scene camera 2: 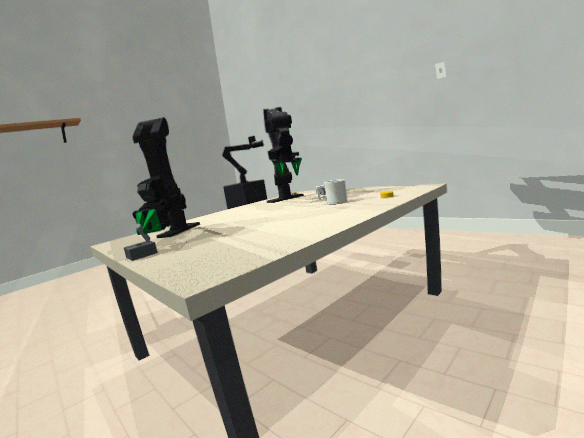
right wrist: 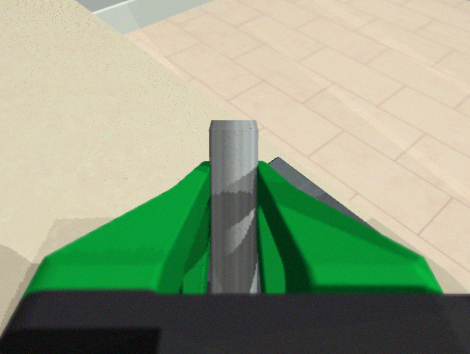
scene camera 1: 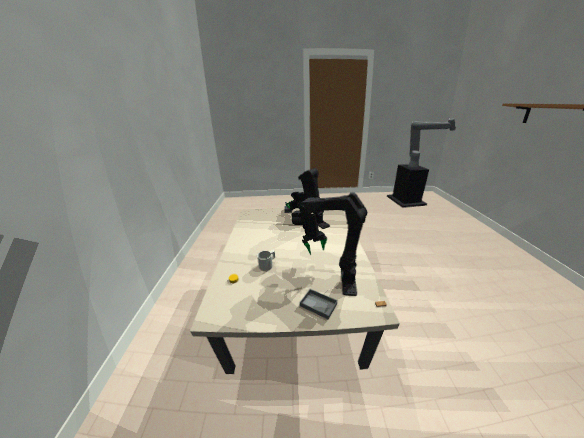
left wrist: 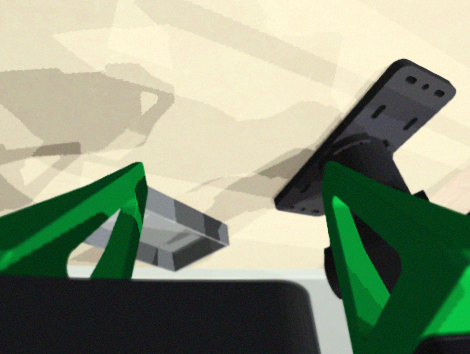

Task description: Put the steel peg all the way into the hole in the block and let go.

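Pixels of known places: left gripper, fingertip midpoint: (scene camera 2: 290,175) (scene camera 1: 316,252) (left wrist: 234,175); right gripper, fingertip midpoint: (scene camera 2: 140,232) (right wrist: 233,176) (scene camera 1: 286,204); left arm's base, link origin: (scene camera 2: 285,198) (scene camera 1: 348,280) (left wrist: 350,151); right arm's base, link origin: (scene camera 2: 179,230) (scene camera 1: 318,222).
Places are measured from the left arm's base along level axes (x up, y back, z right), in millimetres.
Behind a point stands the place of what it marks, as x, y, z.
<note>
The grey steel peg (scene camera 2: 145,235) @[53, -448, 776] (right wrist: 233,215) @[69, -443, 778] is held between the fingers of my right gripper (scene camera 1: 287,205) @[66, -459, 789] (scene camera 2: 141,230) @[66, -459, 789] (right wrist: 233,176) @[66, -459, 789]. Its free end sticks out past the fingertips. In scene camera 2 the peg slants down, with its lower end close to the top of the dark block (scene camera 2: 140,251) @[19, -480, 803] (right wrist: 311,187) @[32, -458, 831]. I cannot tell there whether they touch. In the right wrist view the peg's end shows outside the block, which is partly hidden behind the right-hand finger. The hole is not visible. My left gripper (scene camera 1: 316,251) @[124, -172, 68] (scene camera 2: 290,173) @[124, -172, 68] (left wrist: 234,175) @[124, -172, 68] is open and empty above the table.
A grey mug (scene camera 1: 265,261) @[70, -446, 32] (scene camera 2: 335,191) @[50, -490, 97] and a yellow disc (scene camera 1: 233,278) @[19, -602, -68] (scene camera 2: 387,194) @[13, -623, -41] are on the table. A dark tray (scene camera 1: 314,311) @[12, -166, -216] (left wrist: 216,232) @[18, -83, -148] lies near the left arm's base (left wrist: 390,95) @[10, -23, 72]. A small orange piece (scene camera 1: 381,303) @[8, 141, -146] lies near the table edge. The block is near another edge.
</note>
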